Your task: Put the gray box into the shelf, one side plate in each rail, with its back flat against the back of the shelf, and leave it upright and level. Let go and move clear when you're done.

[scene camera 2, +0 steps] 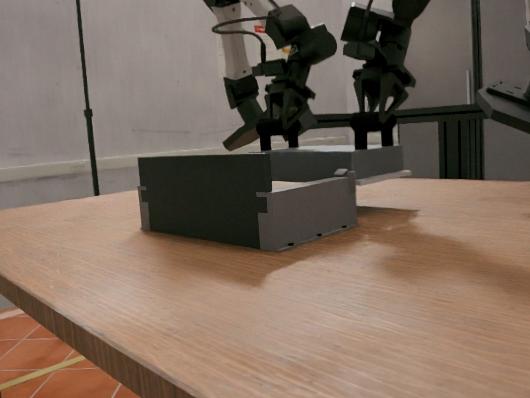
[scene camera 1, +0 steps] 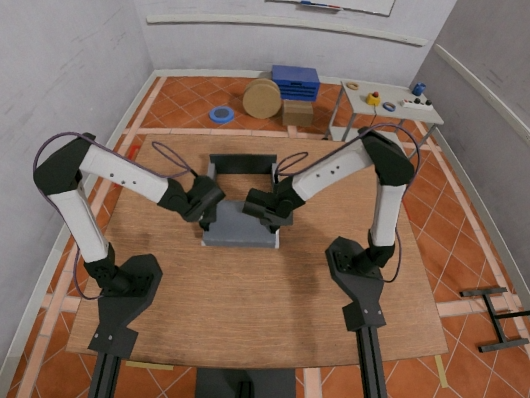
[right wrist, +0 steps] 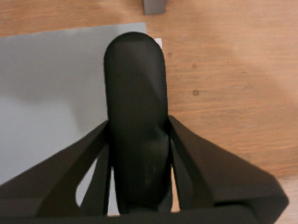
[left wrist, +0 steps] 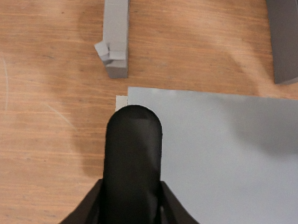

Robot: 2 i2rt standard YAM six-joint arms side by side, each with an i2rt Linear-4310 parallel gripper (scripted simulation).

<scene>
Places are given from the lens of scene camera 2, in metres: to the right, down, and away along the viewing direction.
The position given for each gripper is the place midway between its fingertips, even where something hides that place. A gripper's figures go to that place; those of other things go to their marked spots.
left gripper (scene camera 2: 371, 122): 0.19, -0.14, 0.84
right gripper (scene camera 2: 277, 129): 0.03, -0.15, 1.02
gray box (scene camera 2: 294, 163): 0.06, -0.07, 0.89
</scene>
